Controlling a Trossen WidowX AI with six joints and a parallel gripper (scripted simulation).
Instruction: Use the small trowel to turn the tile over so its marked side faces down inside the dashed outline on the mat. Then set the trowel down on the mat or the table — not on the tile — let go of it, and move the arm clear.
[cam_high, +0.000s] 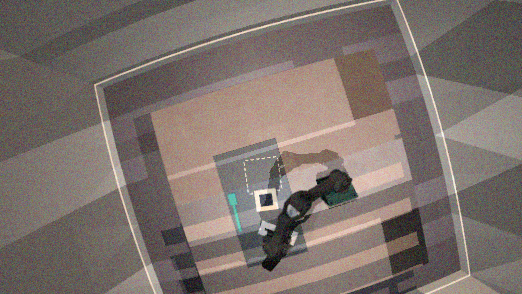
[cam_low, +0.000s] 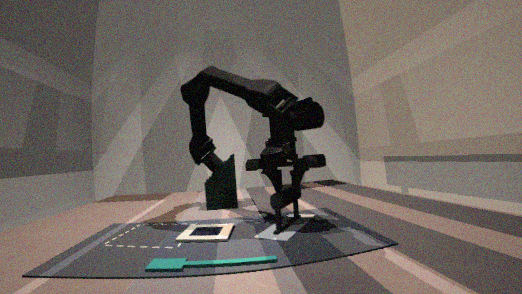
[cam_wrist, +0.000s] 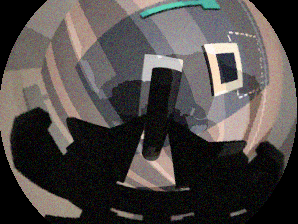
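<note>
Now: gripper tip 20 mm short of the small trowel, 10 mm to the left of it and 30 mm above it. The rest, counted from my gripper tip: tile 30 mm ahead, 190 mm to the right, 60 mm below; then dark mat 60 mm ahead, 170 mm to the right, 80 mm below; then green paddle-shaped trowel 200 mm ahead, 180 mm to the right, 60 mm below.
</note>
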